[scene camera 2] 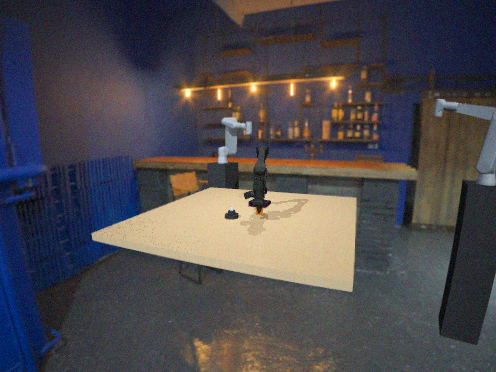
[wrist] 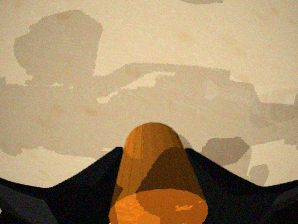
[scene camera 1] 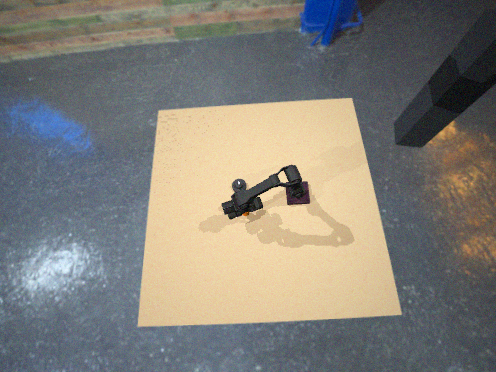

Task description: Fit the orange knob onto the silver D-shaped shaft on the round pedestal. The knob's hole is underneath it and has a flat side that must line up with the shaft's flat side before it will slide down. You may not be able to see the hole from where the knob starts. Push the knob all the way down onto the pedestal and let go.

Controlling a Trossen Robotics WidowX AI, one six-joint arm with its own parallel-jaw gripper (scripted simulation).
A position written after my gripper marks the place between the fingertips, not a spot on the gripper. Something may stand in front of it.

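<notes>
There is an orange knob here, and my gripper (wrist: 153,153) is holding it.
</notes>
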